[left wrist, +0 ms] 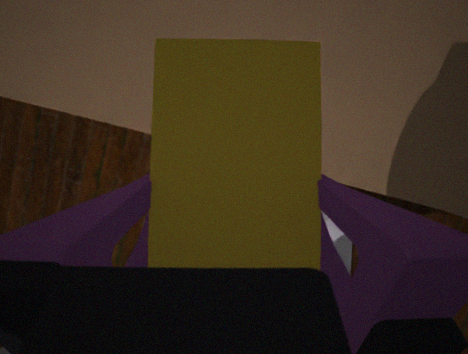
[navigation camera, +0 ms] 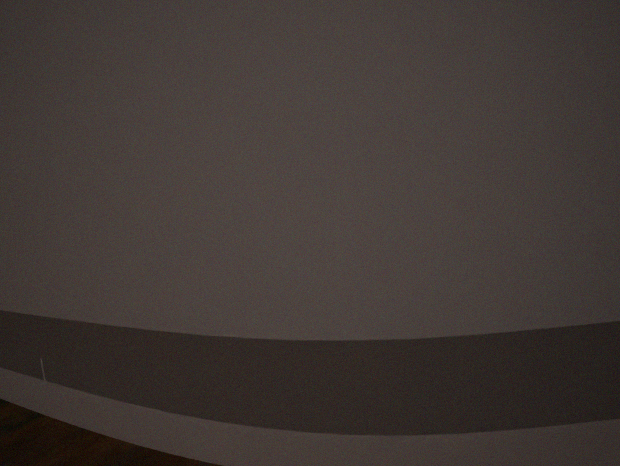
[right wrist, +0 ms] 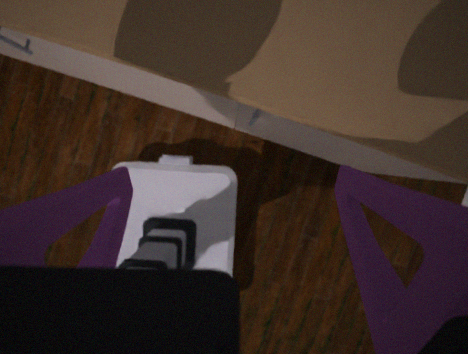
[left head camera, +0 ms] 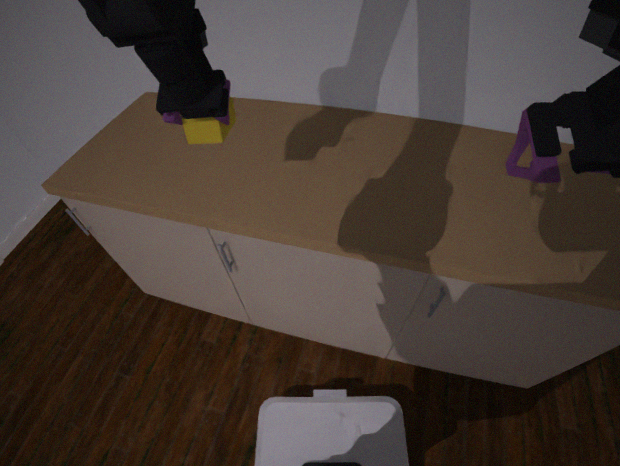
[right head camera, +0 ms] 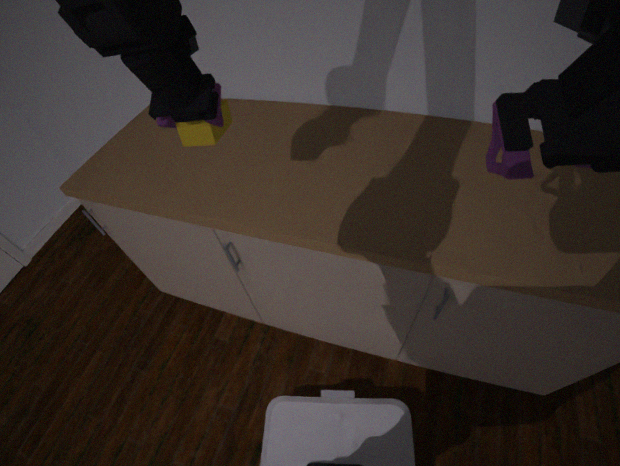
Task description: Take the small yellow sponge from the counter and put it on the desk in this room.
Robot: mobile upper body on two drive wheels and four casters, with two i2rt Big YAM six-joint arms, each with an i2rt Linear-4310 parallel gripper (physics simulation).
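Observation:
The small yellow sponge is a block held between the purple fingers of my left gripper. The left gripper is shut on it and holds it above the left part of the wooden-topped counter. The black gripper body hides part of the sponge. My right gripper is open and empty, over the right part of the counter in the head views. The desk does not show in these views.
A pale wall stands behind the counter. White cabinet doors with metal handles face the robot. My white base stands on the dark wooden floor before the counter.

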